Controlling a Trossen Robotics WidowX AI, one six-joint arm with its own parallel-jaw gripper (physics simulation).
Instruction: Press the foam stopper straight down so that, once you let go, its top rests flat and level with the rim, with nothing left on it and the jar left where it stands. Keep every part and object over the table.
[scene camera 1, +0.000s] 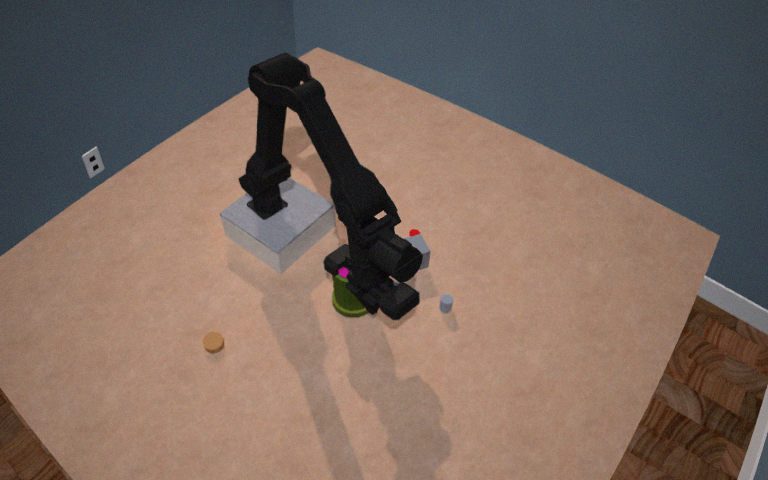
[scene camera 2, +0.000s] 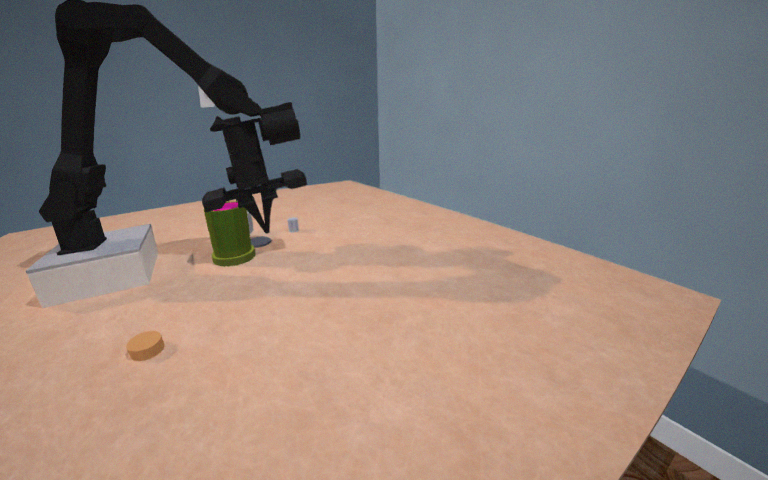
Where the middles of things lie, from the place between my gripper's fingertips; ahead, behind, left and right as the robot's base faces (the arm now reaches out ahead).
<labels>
Now: hand 70 mm past the olive-green jar (scene camera 2: 229, 230), 20 mm to the right of it and 10 mm below it. From my hand the other things lie so: orange-brown disc (scene camera 2: 146, 345) 250 mm to the right, 180 mm behind, 40 mm below.
</labels>
